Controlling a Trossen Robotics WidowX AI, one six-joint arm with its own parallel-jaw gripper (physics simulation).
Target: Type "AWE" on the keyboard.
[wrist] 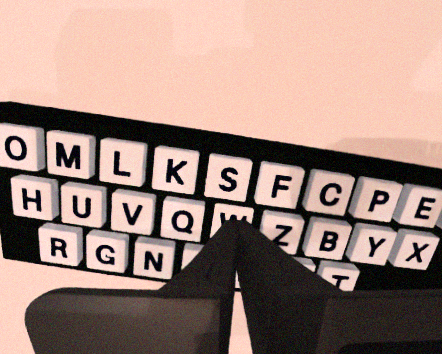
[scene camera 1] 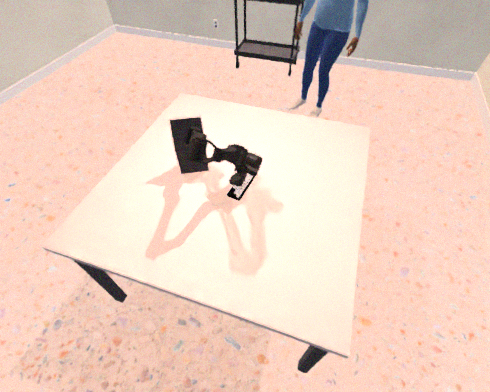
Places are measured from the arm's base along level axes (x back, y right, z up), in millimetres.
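Pixels of known places: gripper, fingertip midpoint: (wrist: 235, 229) (scene camera 1: 242, 182); arm's base, origin of the base link: (scene camera 1: 193, 135).
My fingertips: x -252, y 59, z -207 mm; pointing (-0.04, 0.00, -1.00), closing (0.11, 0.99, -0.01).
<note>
For each thing: its top centre in the pictures, then the offset to it from my fingertips. Level surfaces: height alone.
- W key, middle of its top: (wrist: 231, 223) dz +0, dx -3, dy -1 mm
- E key, middle of its top: (wrist: 423, 208) dz +5, dx -5, dy +77 mm
- S key, middle of its top: (wrist: 228, 179) dz +5, dx -24, dy -1 mm
- Q key, middle of its top: (wrist: 182, 222) dz +5, dx -8, dy -21 mm
- Z key, middle of its top: (wrist: 281, 235) dz +5, dx +2, dy +18 mm
- white table, its level: dz -12 mm
A black keyboard (scene camera 1: 233, 195) (wrist: 20, 112) with white letter keys lies on the table, partly hidden under the arm in the scene view. My gripper (wrist: 235, 229) is shut and empty, its tips over the lower part of the W key (wrist: 227, 211) in the wrist view; whether they touch it I cannot tell. The E key (wrist: 425, 207) is in the top row near the right edge. The S key (wrist: 229, 177) is above W, the Q key (wrist: 183, 220) to its left and the Z key (wrist: 281, 232) to its right. The fingers hide keys in the bottom row. No A key shows.
The arm stands on a black base plate (scene camera 1: 181, 145) on the white table (scene camera 1: 300, 280). A person (scene camera 1: 327, 45) stands on the floor beyond the table's far edge, beside a black shelf cart (scene camera 1: 267, 58). Arm shadows fall across the table.
</note>
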